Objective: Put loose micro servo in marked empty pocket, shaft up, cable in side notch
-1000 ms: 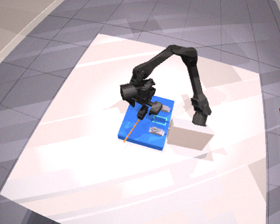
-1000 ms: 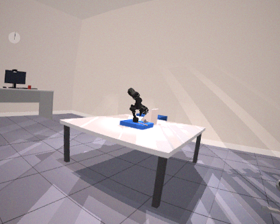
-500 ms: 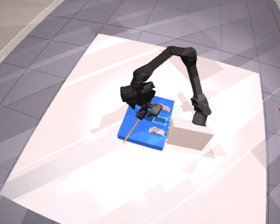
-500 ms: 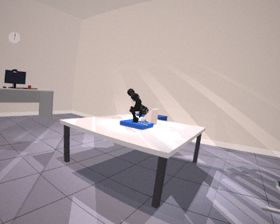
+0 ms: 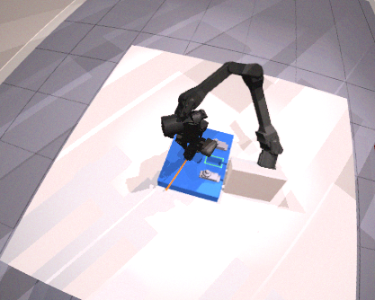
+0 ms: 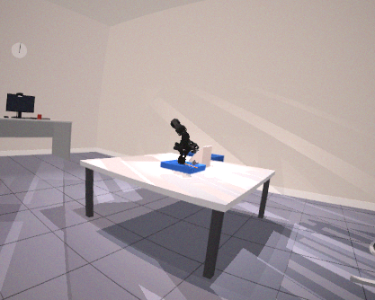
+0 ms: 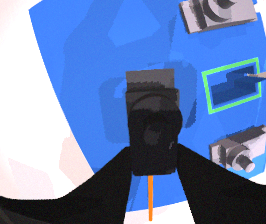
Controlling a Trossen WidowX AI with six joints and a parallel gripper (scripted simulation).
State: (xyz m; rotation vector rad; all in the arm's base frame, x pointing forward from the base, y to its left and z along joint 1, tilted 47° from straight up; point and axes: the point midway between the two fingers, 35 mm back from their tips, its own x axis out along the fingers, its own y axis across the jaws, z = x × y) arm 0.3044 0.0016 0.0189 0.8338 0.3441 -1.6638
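Now: the blue deck 70 mm below my gripper tip, 20 mm to the right of it and 10 mm ahead of it.
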